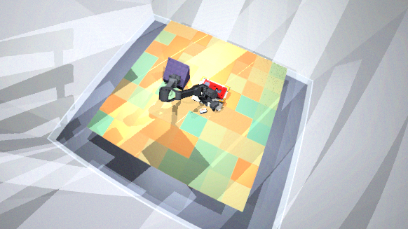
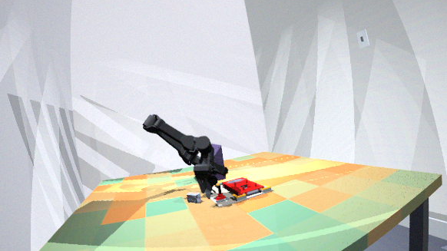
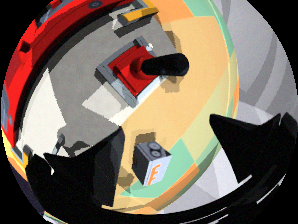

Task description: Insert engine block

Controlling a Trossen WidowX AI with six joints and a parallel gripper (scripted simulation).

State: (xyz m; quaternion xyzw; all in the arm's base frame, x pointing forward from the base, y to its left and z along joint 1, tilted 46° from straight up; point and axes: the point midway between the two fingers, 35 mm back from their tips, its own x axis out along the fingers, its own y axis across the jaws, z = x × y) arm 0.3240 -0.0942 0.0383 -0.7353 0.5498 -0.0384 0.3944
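The grey engine block is 5 cm behind my gripper tip, 3 cm to the right of it and 2 cm below it.
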